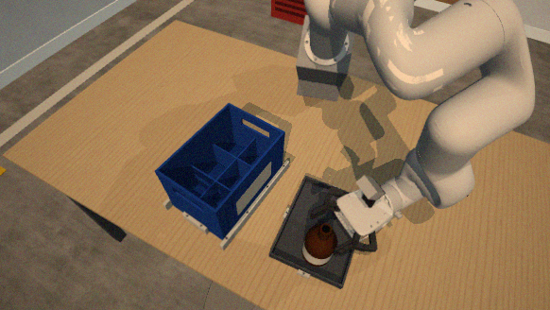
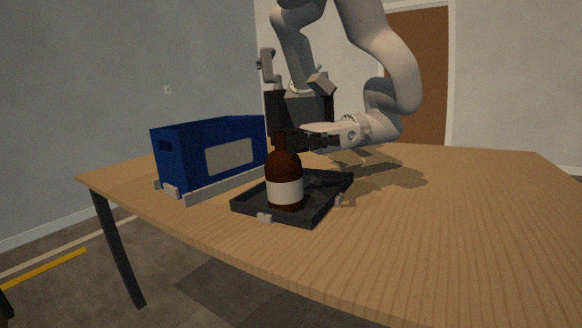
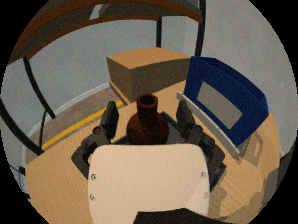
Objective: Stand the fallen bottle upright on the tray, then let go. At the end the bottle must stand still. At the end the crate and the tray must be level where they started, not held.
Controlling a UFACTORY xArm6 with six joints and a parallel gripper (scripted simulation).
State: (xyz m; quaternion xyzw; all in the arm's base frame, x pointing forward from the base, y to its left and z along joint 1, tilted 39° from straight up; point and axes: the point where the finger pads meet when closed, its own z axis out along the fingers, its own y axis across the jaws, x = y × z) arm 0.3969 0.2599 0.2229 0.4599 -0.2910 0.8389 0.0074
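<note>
Right now my hand is 6 cm above the brown bottle. Also, from my hand: tray 13 cm below, 6 cm behind, 3 cm to the right; blue crate 30 cm to the right, 6 cm below, 2 cm ahead.
</note>
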